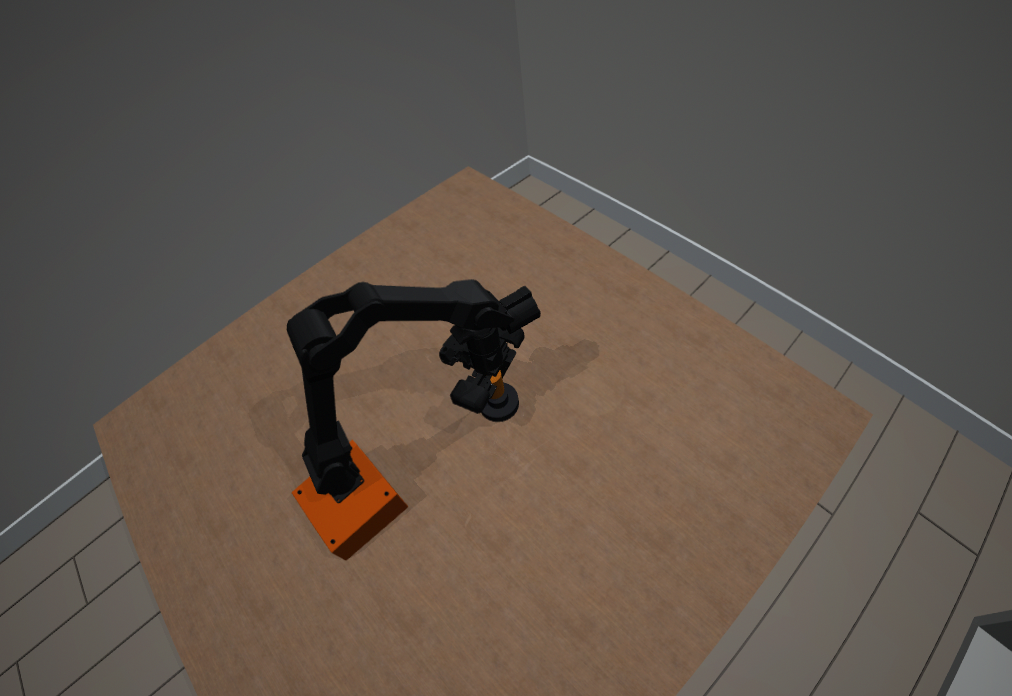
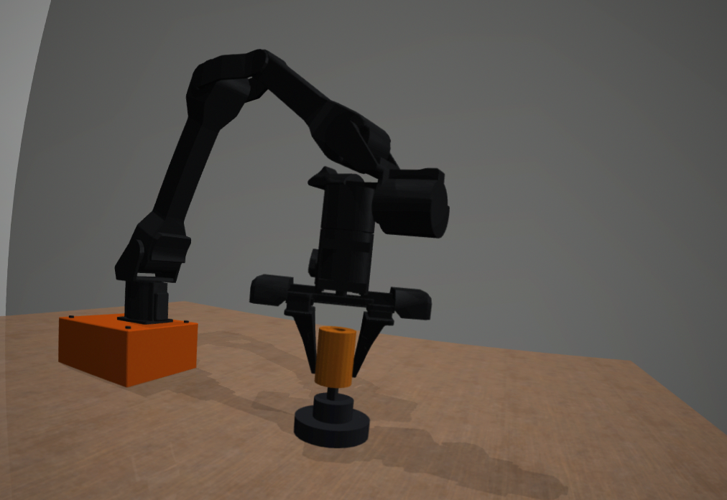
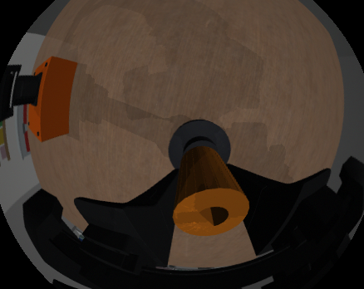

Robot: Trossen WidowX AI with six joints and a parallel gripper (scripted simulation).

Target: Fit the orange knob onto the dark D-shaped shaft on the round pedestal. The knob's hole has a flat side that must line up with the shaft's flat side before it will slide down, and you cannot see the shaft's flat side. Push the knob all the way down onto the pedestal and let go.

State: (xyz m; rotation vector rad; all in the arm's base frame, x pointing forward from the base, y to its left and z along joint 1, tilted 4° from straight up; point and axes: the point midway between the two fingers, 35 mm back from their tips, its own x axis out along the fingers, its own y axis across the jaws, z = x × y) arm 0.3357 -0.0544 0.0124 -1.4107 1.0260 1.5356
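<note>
The orange knob lies 2 cm above my gripper tip. From my gripper tip the other things lie so: pedestal (4 cm below).
</note>
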